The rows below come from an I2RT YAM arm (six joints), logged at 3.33 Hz.
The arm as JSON. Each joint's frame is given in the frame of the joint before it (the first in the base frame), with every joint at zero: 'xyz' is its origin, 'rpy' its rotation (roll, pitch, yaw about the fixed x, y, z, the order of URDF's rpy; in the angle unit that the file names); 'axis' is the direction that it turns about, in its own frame. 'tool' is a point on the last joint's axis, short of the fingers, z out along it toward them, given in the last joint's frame.
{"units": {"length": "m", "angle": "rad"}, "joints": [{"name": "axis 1", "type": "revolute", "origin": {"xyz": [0.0, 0.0, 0.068], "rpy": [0.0, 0.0, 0.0]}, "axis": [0.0, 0.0, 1.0]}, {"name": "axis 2", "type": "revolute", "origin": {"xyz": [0.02, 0.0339, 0.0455], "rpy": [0.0, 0.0, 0.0]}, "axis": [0.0, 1.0, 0.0]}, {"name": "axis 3", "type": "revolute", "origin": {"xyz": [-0.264, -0.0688, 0.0], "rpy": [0.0, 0.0, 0.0]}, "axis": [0.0, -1.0, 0.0]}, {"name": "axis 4", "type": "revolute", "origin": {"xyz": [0.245, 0.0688, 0.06], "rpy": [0.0, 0.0, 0.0]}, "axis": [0.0, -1.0, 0.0]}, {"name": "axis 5", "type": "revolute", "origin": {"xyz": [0.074, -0.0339, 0.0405], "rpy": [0.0, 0.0, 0.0]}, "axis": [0.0, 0.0, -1.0]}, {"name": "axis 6", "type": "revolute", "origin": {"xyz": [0.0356, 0.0, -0.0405], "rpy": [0.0, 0.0, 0.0]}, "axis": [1.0, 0.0, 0.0]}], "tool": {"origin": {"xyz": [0.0, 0.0, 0.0], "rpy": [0.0, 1.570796, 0.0]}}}
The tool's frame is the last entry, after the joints.
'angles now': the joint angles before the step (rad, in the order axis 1, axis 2, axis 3, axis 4, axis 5, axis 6). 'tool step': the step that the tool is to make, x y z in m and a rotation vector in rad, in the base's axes. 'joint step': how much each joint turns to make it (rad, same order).
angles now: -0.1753, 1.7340, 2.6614, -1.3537, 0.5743, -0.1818
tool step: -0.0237, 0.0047, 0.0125, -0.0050, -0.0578, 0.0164
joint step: -0.0001, -0.0535, 0.0012, 0.0041, -0.0172, -0.0019
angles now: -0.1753, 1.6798, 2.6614, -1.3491, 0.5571, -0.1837
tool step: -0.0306, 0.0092, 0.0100, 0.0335, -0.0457, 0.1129
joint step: -0.0002, -0.0694, 0.0007, -0.0308, -0.1203, -0.0001
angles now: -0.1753, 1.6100, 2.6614, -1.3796, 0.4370, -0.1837
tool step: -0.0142, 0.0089, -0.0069, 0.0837, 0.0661, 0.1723
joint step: 0.0004, -0.0288, -0.0006, -0.1096, -0.1859, 0.0044
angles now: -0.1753, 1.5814, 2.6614, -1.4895, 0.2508, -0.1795
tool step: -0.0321, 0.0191, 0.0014, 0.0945, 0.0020, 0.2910
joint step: 0.0212, -0.0686, 0.0010, -0.0845, -0.2843, -0.0244
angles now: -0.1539, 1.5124, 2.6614, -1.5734, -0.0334, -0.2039
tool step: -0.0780, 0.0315, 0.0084, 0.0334, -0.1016, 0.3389
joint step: 0.2042, -0.1607, 0.0016, -0.0642, -0.1396, -0.0137
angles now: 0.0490, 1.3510, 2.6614, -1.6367, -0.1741, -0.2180
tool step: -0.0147, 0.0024, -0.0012, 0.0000, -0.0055, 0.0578
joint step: 0.0516, -0.0290, -0.0019, -0.0221, -0.0057, -0.0024
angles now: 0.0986, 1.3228, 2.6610, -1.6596, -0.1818, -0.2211
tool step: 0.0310, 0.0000, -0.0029, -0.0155, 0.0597, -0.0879
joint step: -0.0005, 0.0635, -0.0009, 0.0064, 0.0854, 0.0212
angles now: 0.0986, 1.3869, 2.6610, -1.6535, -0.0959, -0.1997
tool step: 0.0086, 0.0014, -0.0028, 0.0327, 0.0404, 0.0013
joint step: 0.0001, 0.0197, -0.0004, -0.0135, -0.0152, 0.0334
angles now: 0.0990, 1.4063, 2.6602, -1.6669, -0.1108, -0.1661
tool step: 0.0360, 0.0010, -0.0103, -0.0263, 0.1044, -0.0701
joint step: -0.0009, 0.0768, -0.0064, -0.0221, 0.0690, 0.0169
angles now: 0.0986, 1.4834, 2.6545, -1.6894, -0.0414, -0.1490
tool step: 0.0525, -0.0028, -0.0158, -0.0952, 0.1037, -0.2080
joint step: -0.0009, 0.1158, -0.0012, 0.0011, 0.2196, 0.0419
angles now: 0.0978, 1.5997, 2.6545, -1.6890, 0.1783, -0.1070
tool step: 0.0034, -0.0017, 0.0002, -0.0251, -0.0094, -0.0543
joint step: 0.0002, 0.0072, 0.0016, 0.0102, 0.0593, 0.0116
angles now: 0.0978, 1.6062, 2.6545, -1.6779, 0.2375, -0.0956
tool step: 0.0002, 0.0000, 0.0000, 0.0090, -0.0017, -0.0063
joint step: -0.0001, 0.0009, 0.0011, -0.0002, -0.0002, 0.0110
